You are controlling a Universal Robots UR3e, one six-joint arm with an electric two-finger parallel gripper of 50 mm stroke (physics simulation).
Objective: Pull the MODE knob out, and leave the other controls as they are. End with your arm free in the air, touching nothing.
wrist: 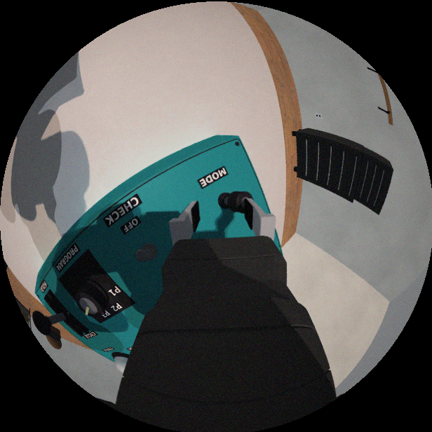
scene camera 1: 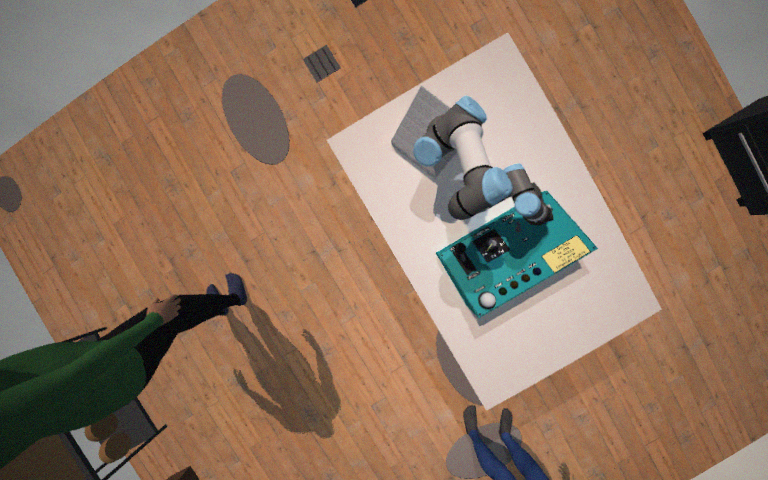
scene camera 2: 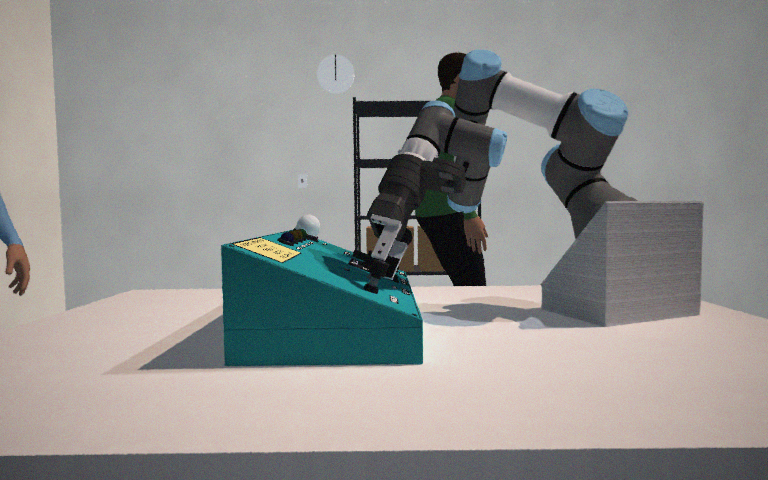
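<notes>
The teal control panel stands on the table. The black MODE knob sticks up near its corner, below the MODE label in the wrist view, with a round head and a dark collar at its foot. In scene camera 1's view the arm hides it. My gripper is open and empty, low over the panel. In the wrist view the knob lies toward the right finger, whose pad overlaps the edge of its head; I cannot tell whether they touch.
Beside the gripper are the dark CHECK control, the PROGRAM dial and a slider. A white ball-shaped control and several small buttons line the far edge. A person in green stands beyond the table.
</notes>
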